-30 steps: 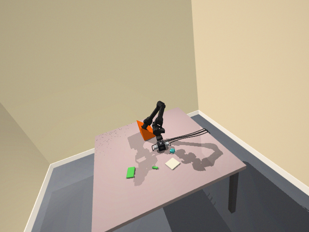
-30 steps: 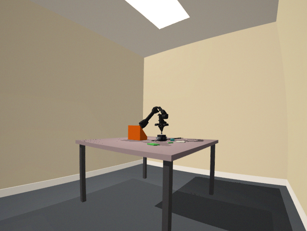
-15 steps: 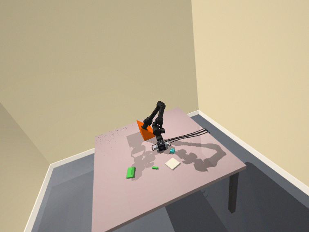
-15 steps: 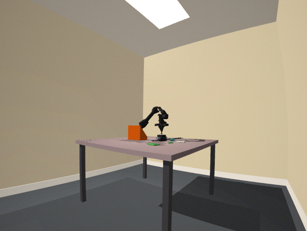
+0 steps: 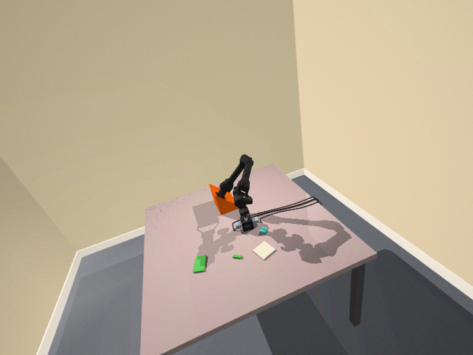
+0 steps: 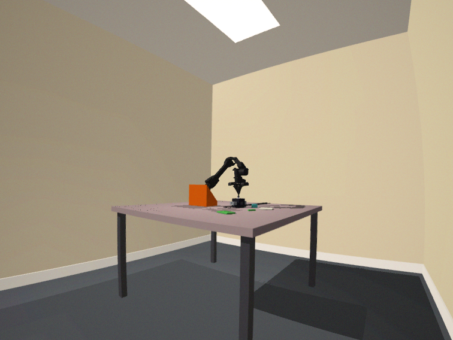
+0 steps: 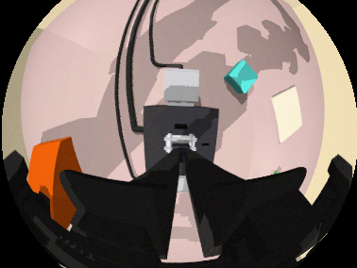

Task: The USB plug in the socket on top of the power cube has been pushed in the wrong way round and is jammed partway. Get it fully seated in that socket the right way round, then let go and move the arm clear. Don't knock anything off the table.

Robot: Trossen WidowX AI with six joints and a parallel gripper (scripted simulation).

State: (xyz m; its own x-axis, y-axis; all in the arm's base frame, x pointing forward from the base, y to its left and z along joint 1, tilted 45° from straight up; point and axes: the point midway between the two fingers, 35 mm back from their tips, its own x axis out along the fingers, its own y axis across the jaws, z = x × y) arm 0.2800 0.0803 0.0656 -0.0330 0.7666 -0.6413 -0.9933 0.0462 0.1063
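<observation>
My gripper tip is 2 cm above the USB plug. The rest, counted from my gripper tip: green card (16 cm ahead, 38 cm to the right, 11 cm below); teal cube (11 cm ahead, 8 cm to the left, 10 cm below); cream pad (25 cm ahead, 2 cm to the left, 11 cm below).
</observation>
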